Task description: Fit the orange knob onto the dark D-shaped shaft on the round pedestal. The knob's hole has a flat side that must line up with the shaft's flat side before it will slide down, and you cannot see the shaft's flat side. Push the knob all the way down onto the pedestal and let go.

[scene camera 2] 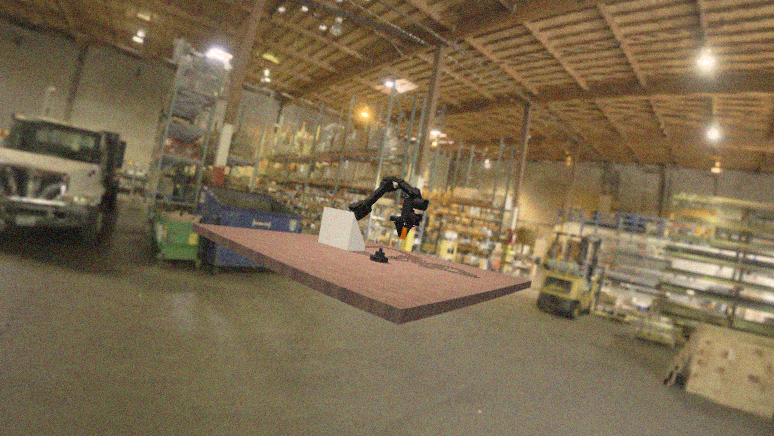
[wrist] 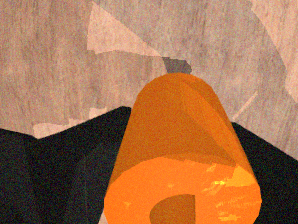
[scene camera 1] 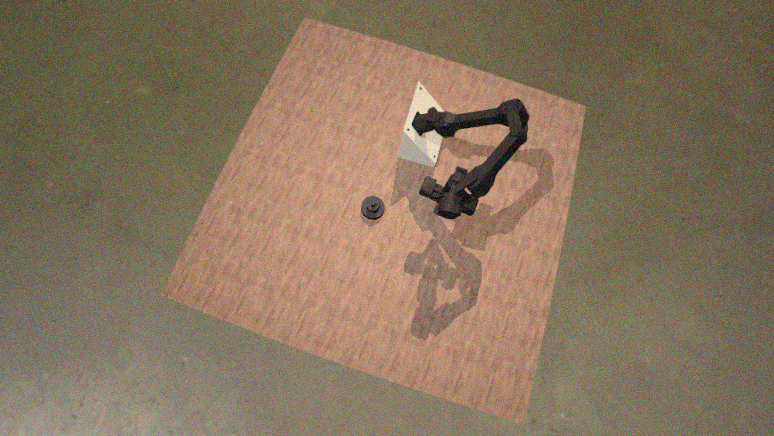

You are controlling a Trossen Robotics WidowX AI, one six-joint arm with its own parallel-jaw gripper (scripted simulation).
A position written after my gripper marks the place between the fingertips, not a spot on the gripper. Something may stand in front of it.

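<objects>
Here is my gripper (wrist: 177, 124), and in it I am carrying an orange knob (wrist: 179, 151).
</objects>
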